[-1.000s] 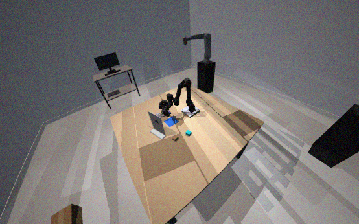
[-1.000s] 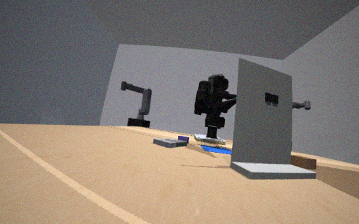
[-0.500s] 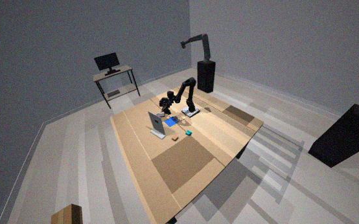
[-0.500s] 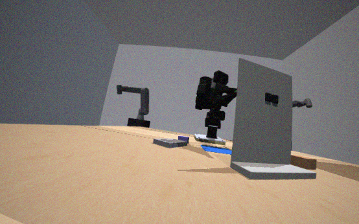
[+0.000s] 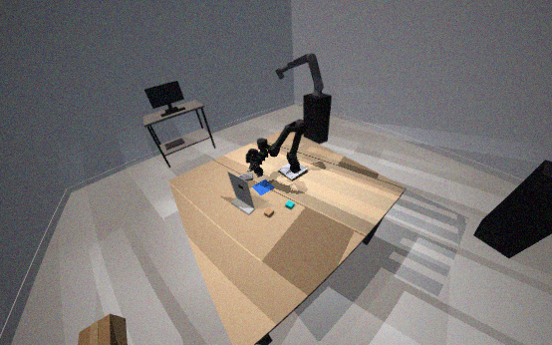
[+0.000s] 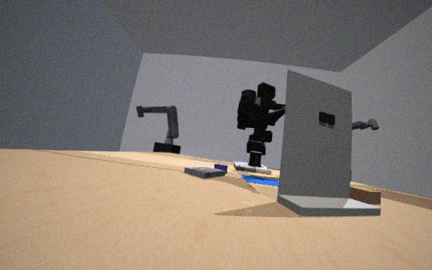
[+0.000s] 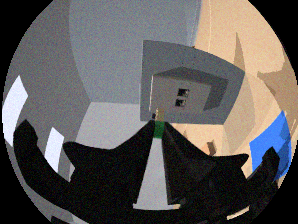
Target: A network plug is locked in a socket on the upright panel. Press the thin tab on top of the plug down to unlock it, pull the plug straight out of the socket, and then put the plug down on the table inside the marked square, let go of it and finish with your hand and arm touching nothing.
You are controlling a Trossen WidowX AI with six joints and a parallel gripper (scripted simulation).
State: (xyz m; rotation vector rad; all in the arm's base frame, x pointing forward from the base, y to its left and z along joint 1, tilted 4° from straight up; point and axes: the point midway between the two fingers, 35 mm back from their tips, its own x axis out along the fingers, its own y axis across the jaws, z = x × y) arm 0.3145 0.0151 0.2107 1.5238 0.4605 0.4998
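My gripper tip is 210 mm above the blue marked square, 80 mm past it and 30 mm to the left of it. From my gripper tip the other things lie so: network plug: right at my gripper tip; then grey upright panel: 110 mm below, 100 mm ahead, 50 mm to the left; then brown block: 200 mm to the left, 200 mm below.
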